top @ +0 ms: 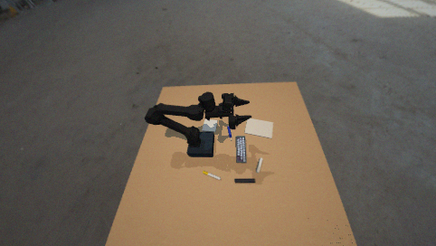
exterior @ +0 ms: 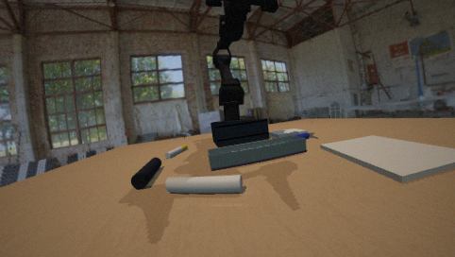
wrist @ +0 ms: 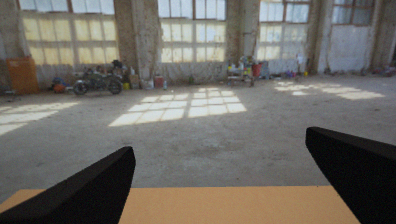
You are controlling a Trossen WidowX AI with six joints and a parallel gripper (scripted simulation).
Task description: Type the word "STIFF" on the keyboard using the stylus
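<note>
The blue stylus lies 390 mm below my gripper tip, 100 mm behind it and 60 mm to the left of it. From my gripper tip the other things lie so: flat white pad: 390 mm below, 130 mm to the left, 110 mm ahead; then black cylinder: 380 mm below, 250 mm to the right, 10 mm behind; then yellow-tipped white marker: 390 mm below, 230 mm behind, 220 mm to the right.
</note>
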